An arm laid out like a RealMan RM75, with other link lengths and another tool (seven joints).
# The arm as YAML. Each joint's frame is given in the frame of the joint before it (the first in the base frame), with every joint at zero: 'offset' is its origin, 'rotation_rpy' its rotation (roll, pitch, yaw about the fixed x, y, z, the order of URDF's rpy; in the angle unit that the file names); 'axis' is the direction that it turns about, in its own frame. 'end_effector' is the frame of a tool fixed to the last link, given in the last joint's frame.
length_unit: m
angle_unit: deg
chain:
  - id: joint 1
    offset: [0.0, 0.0, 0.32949]
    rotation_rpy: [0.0, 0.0, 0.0]
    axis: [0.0, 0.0, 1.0]
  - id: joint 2
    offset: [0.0, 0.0, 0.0]
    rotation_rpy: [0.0, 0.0, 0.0]
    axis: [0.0, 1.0, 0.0]
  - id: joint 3
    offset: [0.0, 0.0, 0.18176]
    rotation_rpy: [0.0, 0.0, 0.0]
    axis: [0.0, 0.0, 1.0]
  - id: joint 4
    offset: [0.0, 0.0, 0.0]
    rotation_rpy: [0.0, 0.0, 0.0]
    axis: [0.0, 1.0, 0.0]
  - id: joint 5
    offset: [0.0, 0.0, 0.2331]
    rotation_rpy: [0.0, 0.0, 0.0]
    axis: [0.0, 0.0, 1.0]
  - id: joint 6
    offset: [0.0, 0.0, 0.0]
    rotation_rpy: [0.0, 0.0, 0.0]
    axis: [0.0, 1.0, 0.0]
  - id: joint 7
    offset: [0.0, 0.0, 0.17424]
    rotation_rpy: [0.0, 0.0, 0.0]
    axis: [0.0, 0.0, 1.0]
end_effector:
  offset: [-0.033, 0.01, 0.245]
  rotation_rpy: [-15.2, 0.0, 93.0]
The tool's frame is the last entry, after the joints.
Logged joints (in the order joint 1, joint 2, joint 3, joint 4, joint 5, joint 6, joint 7), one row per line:
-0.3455 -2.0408 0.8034 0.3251 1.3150 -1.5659 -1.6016
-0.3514 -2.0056 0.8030 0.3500 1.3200 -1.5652 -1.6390
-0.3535 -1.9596 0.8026 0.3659 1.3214 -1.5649 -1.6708
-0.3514 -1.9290 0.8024 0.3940 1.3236 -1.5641 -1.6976
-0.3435 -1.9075 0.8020 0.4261 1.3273 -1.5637 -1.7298
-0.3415 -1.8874 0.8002 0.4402 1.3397 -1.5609 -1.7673
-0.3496 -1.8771 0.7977 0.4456 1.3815 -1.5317 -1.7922
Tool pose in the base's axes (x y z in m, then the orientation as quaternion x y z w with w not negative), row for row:
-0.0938 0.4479 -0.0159 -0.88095 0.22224 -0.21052 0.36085
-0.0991 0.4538 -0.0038 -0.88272 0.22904 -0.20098 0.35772
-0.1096 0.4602 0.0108 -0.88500 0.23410 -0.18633 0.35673
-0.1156 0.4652 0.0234 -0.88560 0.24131 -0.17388 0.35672
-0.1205 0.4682 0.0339 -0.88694 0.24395 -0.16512 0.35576
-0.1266 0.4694 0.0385 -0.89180 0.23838 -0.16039 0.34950
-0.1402 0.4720 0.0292 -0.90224 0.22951 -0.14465 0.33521
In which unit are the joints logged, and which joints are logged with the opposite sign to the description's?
The joints are logged in radians. Opposite sign: joint 6.
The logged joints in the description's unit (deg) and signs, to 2 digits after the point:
-19.80 -116.93 46.03 18.63 75.34 89.72 -91.76
-20.13 -114.91 46.01 20.05 75.63 89.68 -93.91
-20.25 -112.28 45.99 20.96 75.71 89.66 -95.73
-20.13 -110.52 45.97 22.57 75.84 89.62 -97.27
-19.68 -109.29 45.95 24.41 76.05 89.59 -99.11
-19.57 -108.14 45.85 25.22 76.76 89.43 -101.26
-20.03 -107.55 45.70 25.53 79.15 87.76 -102.69

